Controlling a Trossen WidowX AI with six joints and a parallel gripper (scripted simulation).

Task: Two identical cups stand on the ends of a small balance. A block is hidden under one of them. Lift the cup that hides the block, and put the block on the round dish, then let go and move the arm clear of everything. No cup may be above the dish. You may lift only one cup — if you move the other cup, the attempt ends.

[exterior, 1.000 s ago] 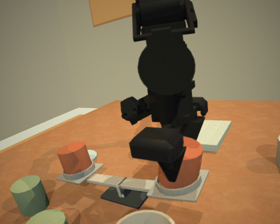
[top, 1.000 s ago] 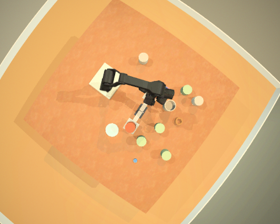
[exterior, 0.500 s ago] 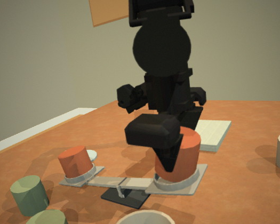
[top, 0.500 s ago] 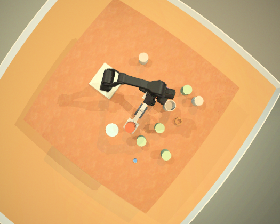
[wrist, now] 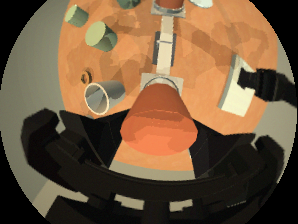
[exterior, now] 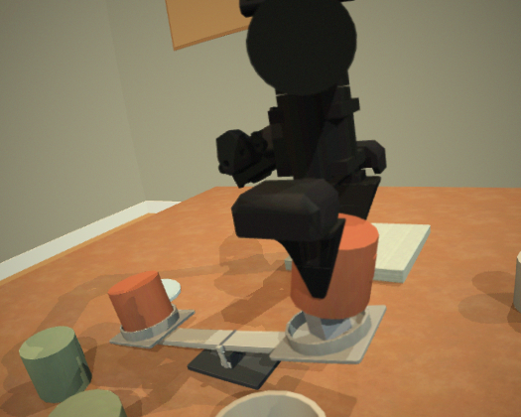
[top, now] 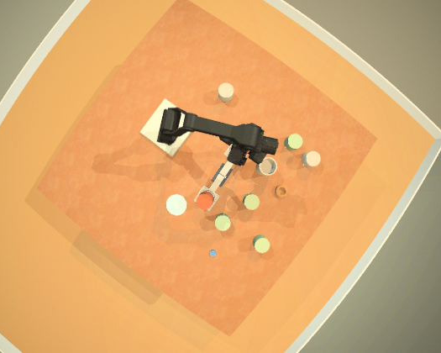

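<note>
My gripper tip is now 5 cm above the grey block and 1 cm to the left of it. Also, from my gripper tip: balance (14 cm to the right, 10 cm below, 1 cm ahead); beige cup (14 cm ahead, 9 cm below, 2 cm to the left); pink-blue piece (13 cm below, 12 cm to the left, 5 cm ahead).
</note>
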